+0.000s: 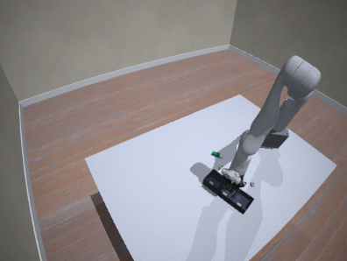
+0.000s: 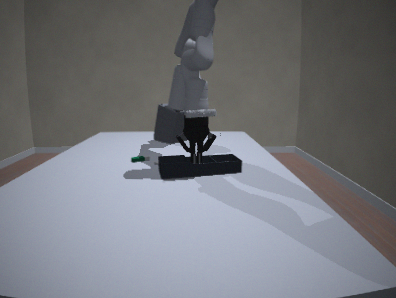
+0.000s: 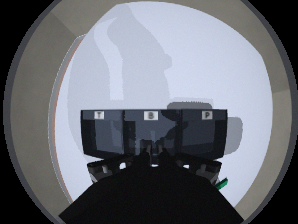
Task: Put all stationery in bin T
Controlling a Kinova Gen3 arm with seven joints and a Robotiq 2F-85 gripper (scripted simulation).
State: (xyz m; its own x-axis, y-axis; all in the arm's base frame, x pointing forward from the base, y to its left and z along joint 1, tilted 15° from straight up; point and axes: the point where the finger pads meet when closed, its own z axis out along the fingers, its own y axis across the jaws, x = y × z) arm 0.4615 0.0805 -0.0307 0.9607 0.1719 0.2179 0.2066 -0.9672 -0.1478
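Right now my hand is 2 cm short of the long black bin, 1 cm to the right of it and 1 cm above it. Round my hand: tiny pale thing 12 cm behind, 5 cm to the left, 3 cm below; then small orange thing 6 cm behind, 3 cm to the right, 3 cm below; then thin grey stick 10 cm behind, 7 cm to the right, 3 cm below.
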